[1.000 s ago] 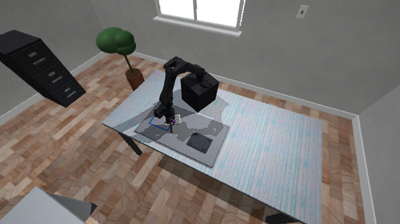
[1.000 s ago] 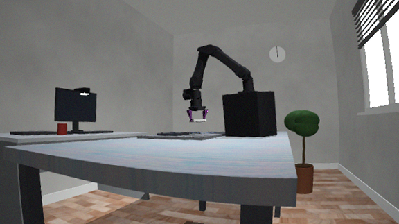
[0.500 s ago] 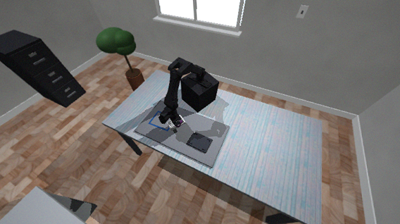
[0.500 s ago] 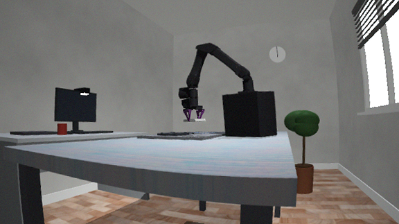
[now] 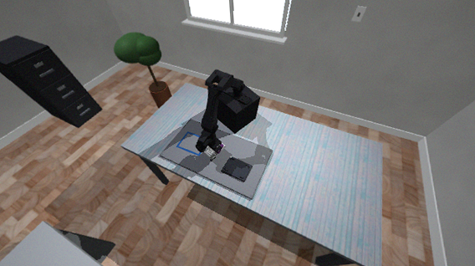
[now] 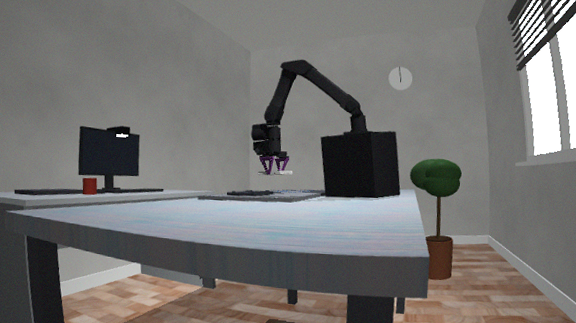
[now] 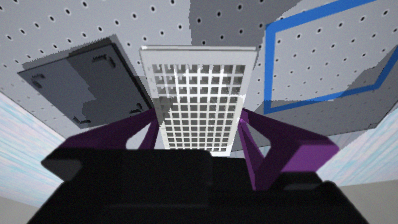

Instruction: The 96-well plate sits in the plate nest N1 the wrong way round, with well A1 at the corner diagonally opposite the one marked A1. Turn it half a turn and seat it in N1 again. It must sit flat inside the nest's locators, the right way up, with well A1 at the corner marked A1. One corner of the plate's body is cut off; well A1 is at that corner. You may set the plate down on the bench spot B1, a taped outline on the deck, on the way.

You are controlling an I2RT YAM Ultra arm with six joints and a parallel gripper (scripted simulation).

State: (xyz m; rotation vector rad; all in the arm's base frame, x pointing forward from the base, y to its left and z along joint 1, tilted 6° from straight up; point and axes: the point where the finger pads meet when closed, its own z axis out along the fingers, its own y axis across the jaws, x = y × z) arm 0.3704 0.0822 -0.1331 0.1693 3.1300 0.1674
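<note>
Right now my hand is 180 mm to the right of the dark plate nest N1 and 80 mm above it. Also, from my hand: white 96-well plate: right at my hand.
</note>
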